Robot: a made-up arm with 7 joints. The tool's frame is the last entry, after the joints. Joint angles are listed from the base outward.
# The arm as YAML. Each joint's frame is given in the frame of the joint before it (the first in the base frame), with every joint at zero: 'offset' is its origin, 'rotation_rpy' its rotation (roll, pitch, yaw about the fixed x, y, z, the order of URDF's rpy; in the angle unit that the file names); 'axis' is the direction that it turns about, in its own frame. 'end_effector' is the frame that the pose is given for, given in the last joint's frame.
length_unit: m
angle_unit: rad
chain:
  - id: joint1
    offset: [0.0, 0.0, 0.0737]
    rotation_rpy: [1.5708, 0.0, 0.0]
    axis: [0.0, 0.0, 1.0]
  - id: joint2
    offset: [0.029, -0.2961, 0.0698]
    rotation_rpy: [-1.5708, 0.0, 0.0]
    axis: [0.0, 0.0, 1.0]
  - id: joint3
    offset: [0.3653, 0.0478, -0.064]
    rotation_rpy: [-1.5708, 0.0, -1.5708]
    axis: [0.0, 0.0, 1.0]
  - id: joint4
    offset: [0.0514, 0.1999, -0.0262]
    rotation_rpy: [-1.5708, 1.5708, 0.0]
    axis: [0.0, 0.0, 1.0]
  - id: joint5
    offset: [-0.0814, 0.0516, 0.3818]
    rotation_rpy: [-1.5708, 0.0, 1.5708]
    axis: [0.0, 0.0, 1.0]
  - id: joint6
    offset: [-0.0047, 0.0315, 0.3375]
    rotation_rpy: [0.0, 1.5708, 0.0]
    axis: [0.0, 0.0, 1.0]
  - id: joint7
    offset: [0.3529, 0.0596, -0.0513]
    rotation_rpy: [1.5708, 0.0, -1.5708]
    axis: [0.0, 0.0, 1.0]
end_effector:
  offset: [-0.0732, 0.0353, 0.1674]
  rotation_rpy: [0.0, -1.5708, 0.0]
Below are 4 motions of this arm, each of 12 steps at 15 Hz.
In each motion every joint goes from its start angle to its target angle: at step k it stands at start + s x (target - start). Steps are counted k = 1, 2, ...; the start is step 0. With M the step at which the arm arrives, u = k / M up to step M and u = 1 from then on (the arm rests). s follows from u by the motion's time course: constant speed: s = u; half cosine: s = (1 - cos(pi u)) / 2; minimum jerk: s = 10 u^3 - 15 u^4 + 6 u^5.
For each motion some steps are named. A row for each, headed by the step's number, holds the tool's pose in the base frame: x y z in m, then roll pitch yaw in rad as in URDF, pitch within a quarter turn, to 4 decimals.
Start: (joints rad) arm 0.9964 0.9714 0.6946 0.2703 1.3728 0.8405 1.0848
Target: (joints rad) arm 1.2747 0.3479 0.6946 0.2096 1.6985 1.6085 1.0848
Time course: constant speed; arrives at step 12
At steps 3, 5, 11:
3: 1.1432 0.5687 -0.1291 1.9982 -0.2256 1.8810
5: 1.1946 0.5602 -0.0071 1.9109 -0.2433 1.9921
11: 1.2709 0.4891 0.3869 1.5765 -0.1764 2.3256

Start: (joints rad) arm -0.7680 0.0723 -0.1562 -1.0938 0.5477 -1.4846 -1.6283
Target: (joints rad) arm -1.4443 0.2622 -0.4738 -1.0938 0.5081 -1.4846 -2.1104
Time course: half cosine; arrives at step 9
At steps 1, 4, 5, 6, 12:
1: -0.5112 0.2416 -0.9905 -0.5022 -0.2593 0.0211
4: -0.7923 0.1819 -0.8421 -0.6817 -0.0281 0.1676
5: -0.9018 0.1534 -0.7523 -0.7393 0.0706 0.2344
6: -0.9925 0.1262 -0.6576 -0.7804 0.1581 0.2996
12: -1.1068 0.0841 -0.4975 -0.8189 0.2792 0.4063

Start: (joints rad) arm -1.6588 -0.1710 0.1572 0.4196 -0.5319 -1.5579 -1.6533
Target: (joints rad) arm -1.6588 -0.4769 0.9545 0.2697 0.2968 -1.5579 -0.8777
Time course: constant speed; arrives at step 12
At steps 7, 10, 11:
7: -1.0877 0.0570 -0.6592 -1.8740 -0.0875 -0.5548
10: -0.9728 0.1352 -0.7356 -1.6239 -0.3281 -0.8985
11: -0.9269 0.1513 -0.7605 -1.5177 -0.4062 -1.0208

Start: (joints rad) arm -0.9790 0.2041 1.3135 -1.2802 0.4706 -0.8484 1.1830
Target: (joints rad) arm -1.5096 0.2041 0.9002 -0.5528 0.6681 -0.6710 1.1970
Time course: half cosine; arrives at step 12
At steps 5, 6, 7, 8, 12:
5: -0.3487 0.6983 -0.4589 3.0933 0.4743 -0.2777
6: -0.4228 0.6833 -0.4650 3.0170 0.6049 -0.2528
7: -0.4990 0.6644 -0.4626 2.9377 0.7367 -0.2409
8: -0.5709 0.6433 -0.4524 2.8559 0.8593 -0.2449
12: -0.7178 0.5889 -0.4058 2.6209 1.1051 -0.3349

